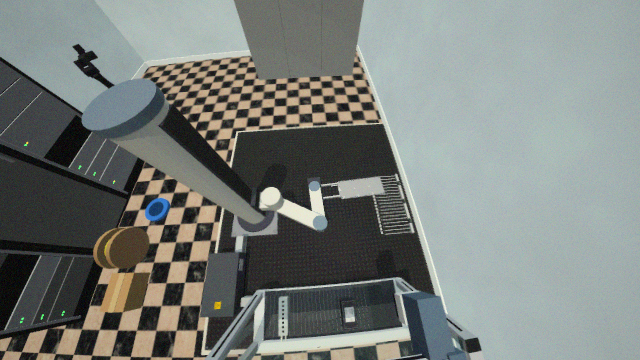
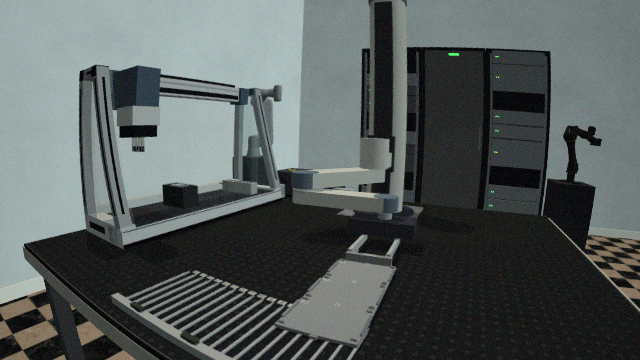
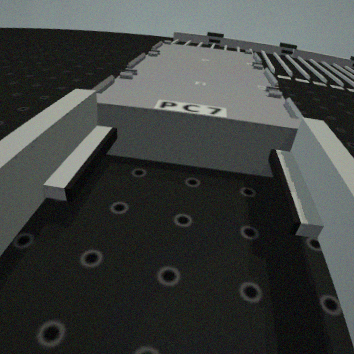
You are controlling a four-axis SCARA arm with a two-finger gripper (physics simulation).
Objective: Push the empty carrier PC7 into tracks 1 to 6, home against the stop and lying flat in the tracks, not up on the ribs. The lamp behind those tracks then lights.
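Pixels of known places: gripper, fingertip midpoint: [image 1: 338,189] [image 2: 368,255] [image 3: 194,124]; arm's base at its link origin: [image 1: 256,213].
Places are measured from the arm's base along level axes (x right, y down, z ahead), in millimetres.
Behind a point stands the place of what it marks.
The carrier PC7 [image 1: 361,187] @[z 734, x -127, y -23 mm] [image 2: 337,302] @[z 779, x -128, y -24 mm] [image 3: 195,70] @[z 727, x -134, y -24 mm] is a light grey plate with an upright near end wall. Its far part lies over the ribs at one end of the track rack [image 2: 160,325] @[z 1013, x 64, y -28 mm] [image 3: 250,44] @[z 1002, x -68, y -23 mm]. Bare ribs show between its far edge and the stop rail. I cannot tell whether it lies flat in the tracks or on the ribs. My gripper [image 1: 338,191] @[z 567, x -115, y -38 mm] [image 2: 370,254] @[z 567, x -115, y -38 mm] [image 3: 194,124] @[z 567, x -115, y -38 mm] is shut with nothing held, its two fingers apart by build. The fingertips are at the carrier's end wall. The lamp [image 3: 215,36] @[z 1015, x -134, y -27 mm] behind the carrier looks dark.
A gantry machine [image 2: 200,87] @[z 388, x 623, y -489 mm] stands along one side of the table, with a black block [image 1: 348,314] @[z 524, x 574, y -133 mm] [image 2: 180,195] @[z 565, x 529, y -106 mm] on its bed. The arm's column [image 2: 395,100] @[z 61, x -44, y -448 mm] rises behind the gripper. A dark grey box [image 1: 220,280] @[z -121, x 387, y -128 mm] stands near the column's base.
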